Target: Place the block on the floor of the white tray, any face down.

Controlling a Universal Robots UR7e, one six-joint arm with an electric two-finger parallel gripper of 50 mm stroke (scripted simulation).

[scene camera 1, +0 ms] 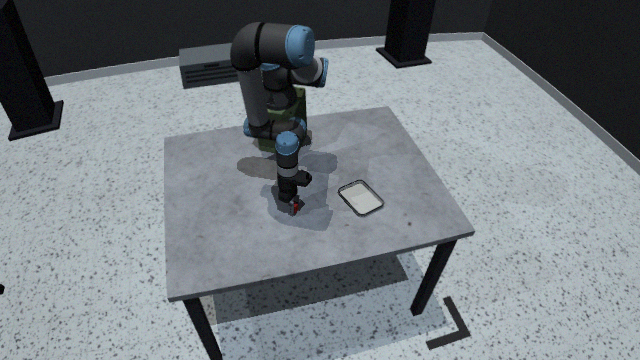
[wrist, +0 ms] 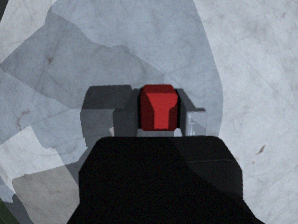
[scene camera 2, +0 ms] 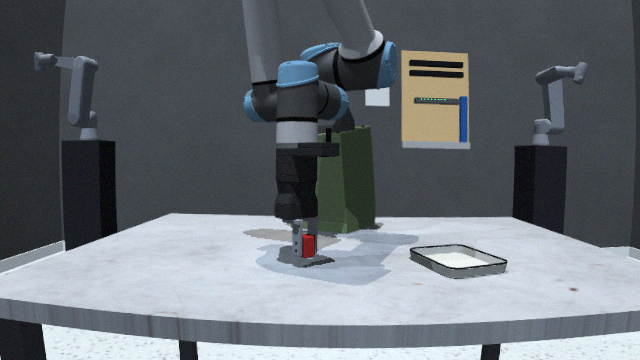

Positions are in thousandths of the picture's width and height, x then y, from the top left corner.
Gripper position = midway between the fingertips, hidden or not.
Observation:
I see my gripper (scene camera 2: 476, 707), a red block (wrist: 535, 458) and a white tray (scene camera 2: 715, 715).
The white tray also shows in scene camera 1 (scene camera 1: 560, 543). My gripper also shows in the wrist view (wrist: 532, 449).

